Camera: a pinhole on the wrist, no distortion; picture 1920 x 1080 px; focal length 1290.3 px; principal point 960.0 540.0 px. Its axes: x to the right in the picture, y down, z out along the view. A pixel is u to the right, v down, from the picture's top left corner.
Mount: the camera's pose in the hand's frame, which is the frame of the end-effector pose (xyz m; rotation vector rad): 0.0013 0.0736 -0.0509 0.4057 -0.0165 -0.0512
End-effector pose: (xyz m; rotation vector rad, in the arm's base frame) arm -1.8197 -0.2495 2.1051 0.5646 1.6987 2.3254
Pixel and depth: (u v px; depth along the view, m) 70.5 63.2 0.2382
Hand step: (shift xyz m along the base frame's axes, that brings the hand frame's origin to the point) 0.2070 0.0776 -0.0842
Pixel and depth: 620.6 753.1 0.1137
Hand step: 0.0561 0.0260 0.0555
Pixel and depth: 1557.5 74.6 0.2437
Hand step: -0.0415 0.1947 -0.0478
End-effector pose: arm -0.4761 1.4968 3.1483 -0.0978 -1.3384 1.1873
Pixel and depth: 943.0 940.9 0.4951
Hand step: -0.3687 -0.2541 0.1262
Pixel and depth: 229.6 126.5 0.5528
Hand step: -0.0525 -0.5782 0.0837
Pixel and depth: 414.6 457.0 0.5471
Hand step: -0.1877 -0.4859 0.0762
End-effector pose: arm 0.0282 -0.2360 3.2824 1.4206 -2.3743 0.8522
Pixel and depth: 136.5 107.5 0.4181
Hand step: 0.3411 -0.0337 -0.2847
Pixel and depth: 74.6 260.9 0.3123
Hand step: 0.2151 0.0021 -0.2393
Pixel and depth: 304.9 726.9 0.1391
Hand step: 0.0073 0.0162 -0.1169
